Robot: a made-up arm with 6 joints. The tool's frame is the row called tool.
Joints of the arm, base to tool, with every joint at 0 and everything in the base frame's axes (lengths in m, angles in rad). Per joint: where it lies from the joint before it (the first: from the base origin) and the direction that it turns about. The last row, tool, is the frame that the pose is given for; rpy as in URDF.
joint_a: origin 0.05 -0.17 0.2 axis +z
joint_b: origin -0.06 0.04 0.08 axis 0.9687 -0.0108 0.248
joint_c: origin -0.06 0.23 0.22 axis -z
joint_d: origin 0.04 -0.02 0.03 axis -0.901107 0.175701 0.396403
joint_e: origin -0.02 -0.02 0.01 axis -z
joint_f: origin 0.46 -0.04 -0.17 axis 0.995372 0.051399 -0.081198
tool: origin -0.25 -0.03 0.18 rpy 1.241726 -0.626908 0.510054
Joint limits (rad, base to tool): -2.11..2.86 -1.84..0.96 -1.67..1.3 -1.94..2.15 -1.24..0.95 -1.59..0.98
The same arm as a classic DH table. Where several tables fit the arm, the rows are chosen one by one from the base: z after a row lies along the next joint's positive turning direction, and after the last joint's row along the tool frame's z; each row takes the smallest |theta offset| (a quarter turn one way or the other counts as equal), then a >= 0, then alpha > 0; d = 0 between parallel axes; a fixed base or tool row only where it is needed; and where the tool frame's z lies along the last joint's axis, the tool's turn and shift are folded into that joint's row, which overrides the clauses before.
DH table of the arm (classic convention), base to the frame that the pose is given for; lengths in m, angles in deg. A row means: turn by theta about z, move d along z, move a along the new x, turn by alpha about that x. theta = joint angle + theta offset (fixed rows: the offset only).
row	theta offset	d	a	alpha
base (fixed)	-73.61	0	0.1772	0
joint_a	-17.03	0.2955	-0.0393	-75.64
joint_b	0	-0.127	-0.2293	-104.36
joint_c	10.39	-0.2846	0.012	-113.35
joint_d	0	-0.0297	0.0235	113.35
joint_e	-13.99	0.1296	0.0637	85.34
joint_f	73.23	0.1794	-0.1473	76.89
tool (fixed)	136.03	0.0639	0	0
Joint limits (deg, base to tool): -120.89..163.87 -105.42..55 -95.68..74.48 -111.15..123.19 -71.05..54.43 -91.1..56.15

